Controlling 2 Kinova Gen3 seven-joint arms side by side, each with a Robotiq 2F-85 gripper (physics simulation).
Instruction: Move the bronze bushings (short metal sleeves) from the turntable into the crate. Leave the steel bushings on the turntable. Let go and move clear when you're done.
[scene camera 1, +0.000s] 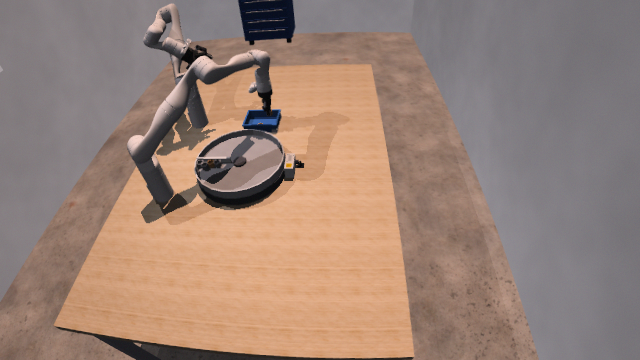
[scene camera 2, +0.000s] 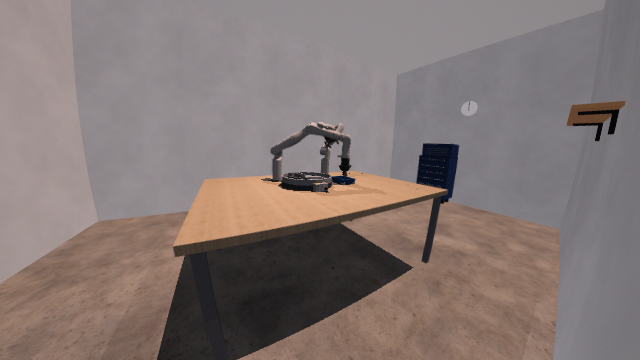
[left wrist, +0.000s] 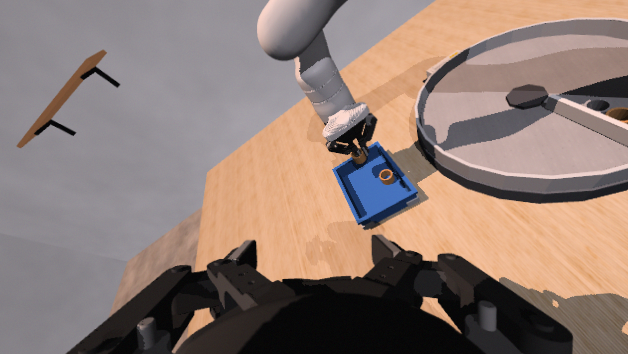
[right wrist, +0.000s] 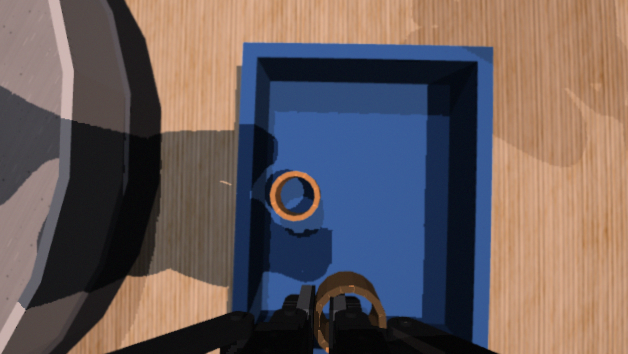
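Observation:
My right gripper is shut on the wall of a bronze bushing, low over one end of the blue crate; the gap beneath is hard to judge. Another bronze bushing stands upright on the crate floor. The turntable carries another bronze bushing beside its divider bar, among steel bushings. My left gripper is open, high and away from the crate.
The divider bar runs from the turntable's hub to its rim. A small grey box sits against the turntable's side. The turntable's outer wall stands close beside the crate. A blue cabinet stands beyond the table.

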